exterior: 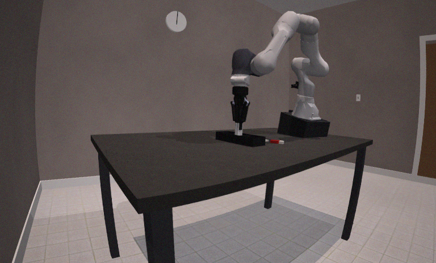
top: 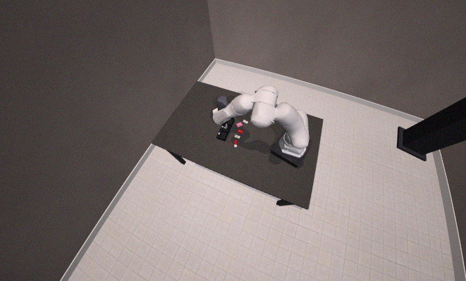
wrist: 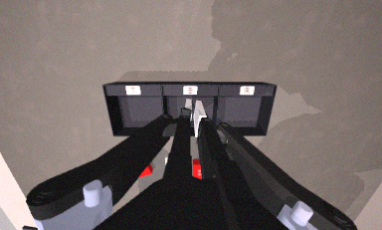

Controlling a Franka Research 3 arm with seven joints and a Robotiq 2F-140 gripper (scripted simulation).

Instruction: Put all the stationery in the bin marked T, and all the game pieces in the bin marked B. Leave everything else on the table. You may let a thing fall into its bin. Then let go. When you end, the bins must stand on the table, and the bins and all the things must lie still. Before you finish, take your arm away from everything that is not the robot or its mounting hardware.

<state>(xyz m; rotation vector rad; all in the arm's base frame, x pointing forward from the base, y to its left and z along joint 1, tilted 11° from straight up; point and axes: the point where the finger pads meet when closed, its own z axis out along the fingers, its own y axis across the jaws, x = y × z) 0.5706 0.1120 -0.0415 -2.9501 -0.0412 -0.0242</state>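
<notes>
Now: hand 4 cm above the black bin row. Round my hand: red-and-white eraser (17 cm behind, 9 cm to the left, 5 cm below); then pink block (11 cm to the right, 9 cm behind, 5 cm below).
</notes>
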